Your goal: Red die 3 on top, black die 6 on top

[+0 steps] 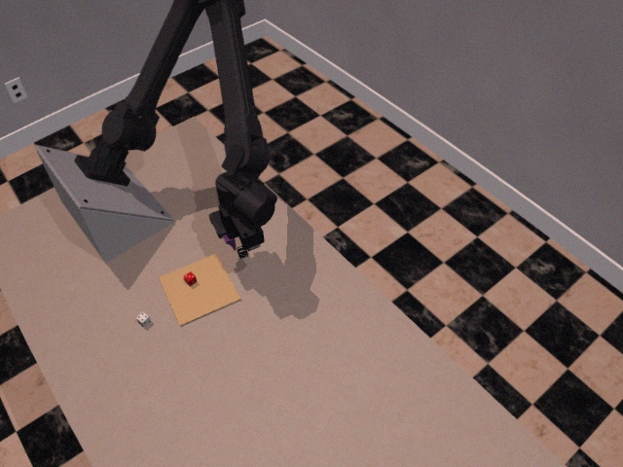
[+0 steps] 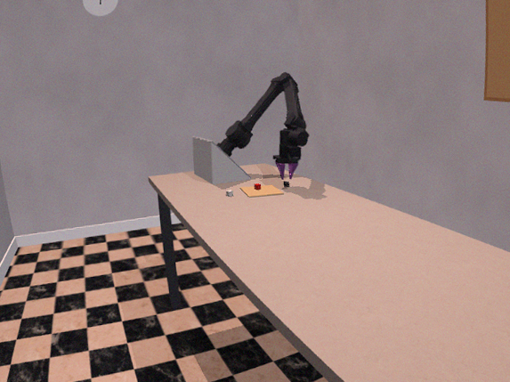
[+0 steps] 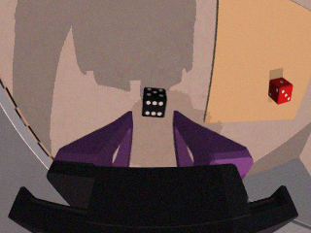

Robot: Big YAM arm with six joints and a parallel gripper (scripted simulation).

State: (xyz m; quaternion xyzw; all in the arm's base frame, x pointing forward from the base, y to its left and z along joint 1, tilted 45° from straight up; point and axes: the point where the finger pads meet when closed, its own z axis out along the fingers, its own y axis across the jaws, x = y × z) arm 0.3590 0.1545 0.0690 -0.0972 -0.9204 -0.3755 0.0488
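The black die is 3 cm below my hand. The rest, counted from my hand: orange mat (2 cm ahead, 13 cm to the right, 4 cm below); then white die (2 cm ahead, 27 cm to the right, 3 cm below); then red die (1 cm behind, 13 cm to the right, 2 cm below).
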